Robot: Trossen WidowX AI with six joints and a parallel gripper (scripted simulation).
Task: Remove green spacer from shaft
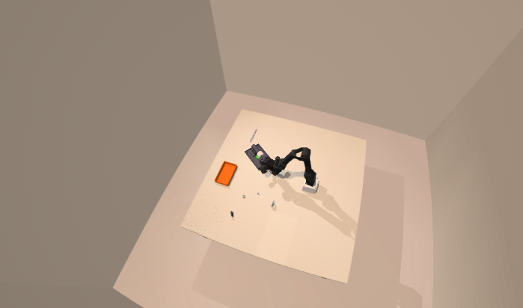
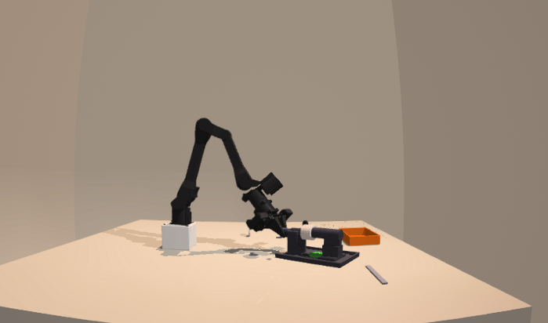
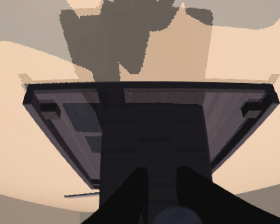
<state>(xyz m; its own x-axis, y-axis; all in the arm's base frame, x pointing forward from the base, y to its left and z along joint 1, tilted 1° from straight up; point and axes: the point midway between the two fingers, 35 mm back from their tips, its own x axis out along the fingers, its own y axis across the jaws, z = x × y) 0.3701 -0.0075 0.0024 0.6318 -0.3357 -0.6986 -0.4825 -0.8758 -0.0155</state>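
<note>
My gripper tip is 3 cm short of the shaft, 2 cm to the left of it and 2 cm below it. Also, from my gripper tip: orange tray: 27 cm ahead, 21 cm to the left, 5 cm below; then green spacer: 10 cm ahead, 6 cm to the right, 5 cm below; then white spacer: 7 cm ahead, 4 cm to the right, 2 cm above.
</note>
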